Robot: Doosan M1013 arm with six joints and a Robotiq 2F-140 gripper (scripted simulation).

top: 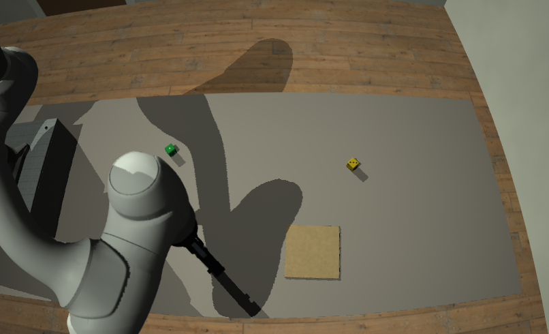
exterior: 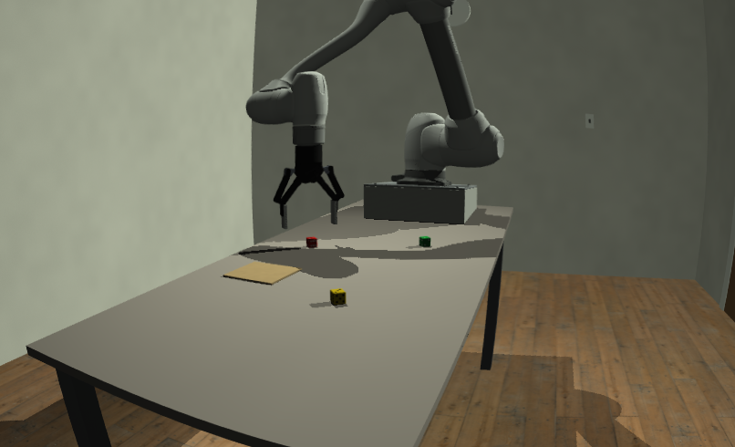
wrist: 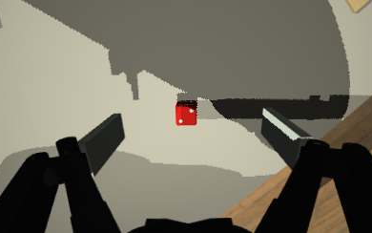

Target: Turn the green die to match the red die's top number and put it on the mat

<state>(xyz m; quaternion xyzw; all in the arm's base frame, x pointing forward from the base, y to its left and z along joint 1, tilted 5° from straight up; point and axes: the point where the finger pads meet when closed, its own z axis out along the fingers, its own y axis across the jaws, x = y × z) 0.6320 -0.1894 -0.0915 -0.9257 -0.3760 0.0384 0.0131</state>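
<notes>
Now: hand 6 cm above the red die and 1 cm past it. Round my hand: tan mat (28 cm ahead, 7 cm below); then green die (30 cm to the left, 11 cm behind, 6 cm below); then yellow die (41 cm ahead, 24 cm to the left, 6 cm below).
</notes>
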